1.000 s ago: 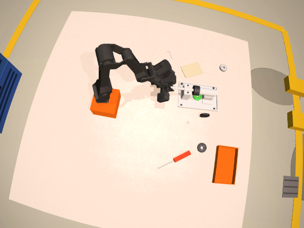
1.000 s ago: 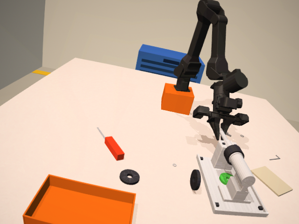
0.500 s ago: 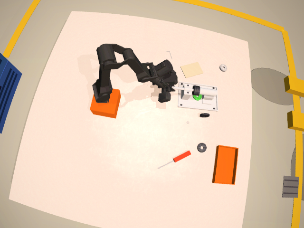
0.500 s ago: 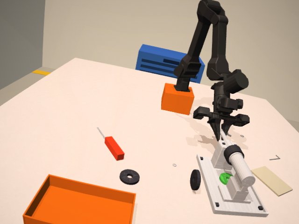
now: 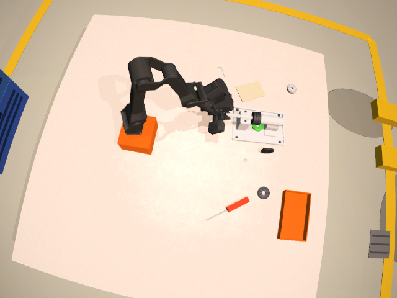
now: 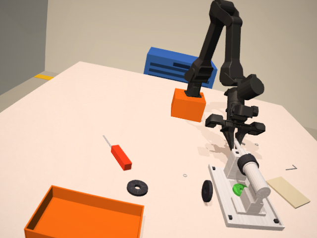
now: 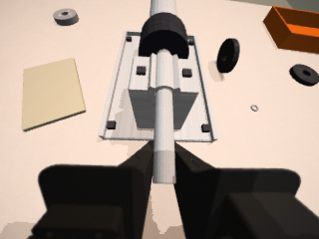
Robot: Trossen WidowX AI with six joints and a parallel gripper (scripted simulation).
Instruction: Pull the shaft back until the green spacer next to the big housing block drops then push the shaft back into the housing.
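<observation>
The shaft is 50 mm ahead of my gripper tip and 20 mm above it. The rest, counted from my gripper tip: beige card 160 mm to the left, 110 mm ahead, 50 mm below; then black disc 150 mm ahead, 130 mm to the right, 30 mm below; then green spacer 130 mm ahead, 40 mm below, 10 mm to the right.
</observation>
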